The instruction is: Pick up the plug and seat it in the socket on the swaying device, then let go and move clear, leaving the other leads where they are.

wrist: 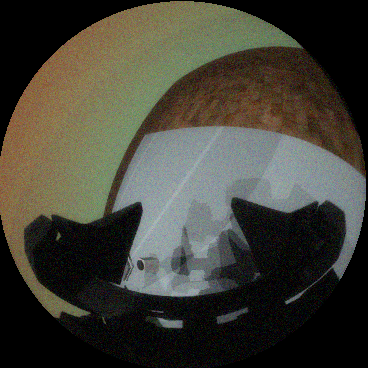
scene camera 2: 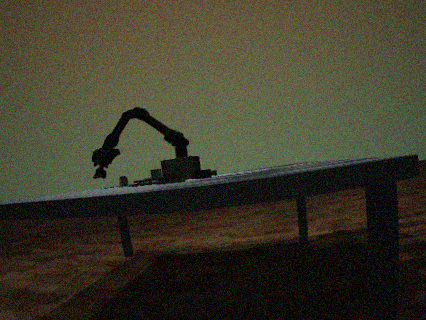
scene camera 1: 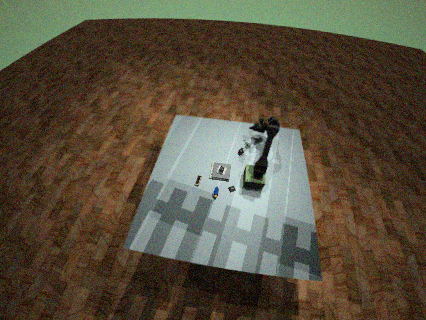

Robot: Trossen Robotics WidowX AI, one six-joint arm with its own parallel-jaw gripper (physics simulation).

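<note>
A small dark-and-grey piece [scene camera 1: 241, 151], which looks like the plug, lies on the table between the device and the arm's far end. In the wrist view a small grey block with a dark round end [wrist: 151, 264] shows low between the fingers, some way below them. The device [scene camera 1: 214, 175] is a flat grey square with a small raised part in its middle, presumably the socket; a sliver of its edge shows beside the left finger in the wrist view. My gripper [scene camera 1: 255, 127] [scene camera 2: 100, 173] [wrist: 187, 204] is open and empty, above the table beyond the small piece.
A blue piece [scene camera 1: 215, 192], a dark brown piece [scene camera 1: 198, 180] and a small black piece [scene camera 1: 231, 189] lie near the device. The arm's green base box [scene camera 1: 253, 183] [scene camera 2: 180, 169] stands right of the device. Shadows cross the table [scene camera 1: 165, 155] [scene camera 2: 280, 180].
</note>
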